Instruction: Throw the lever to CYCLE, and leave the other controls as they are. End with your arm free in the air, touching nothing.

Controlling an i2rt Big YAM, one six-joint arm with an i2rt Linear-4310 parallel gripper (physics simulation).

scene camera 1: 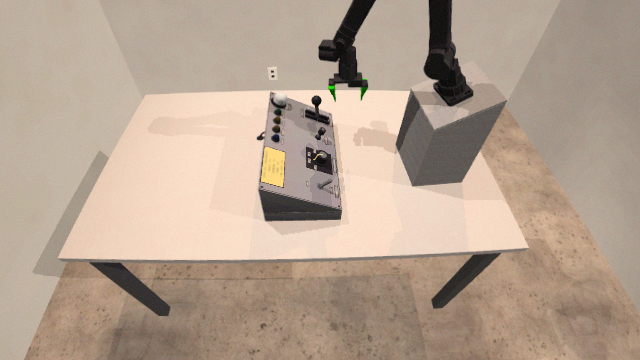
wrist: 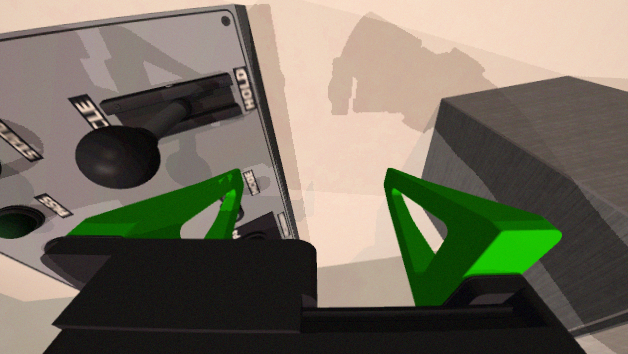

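Note:
The lever has a black ball on a shaft and stands in a dark slot at the far end of the grey control panel. In the wrist view its shaft comes out near the middle of the slot, and the ball shows near the CYCLE label. The HOLD label is at the slot's other end. My gripper is open, its green fingers wide apart with nothing between them. It hangs in the air right of the lever, apart from it.
The panel also bears a white dome, several coloured buttons, a small toggle, a rotary knob, a lower switch and a yellow plate. A grey pedestal carries the arm's base at the right of the table.

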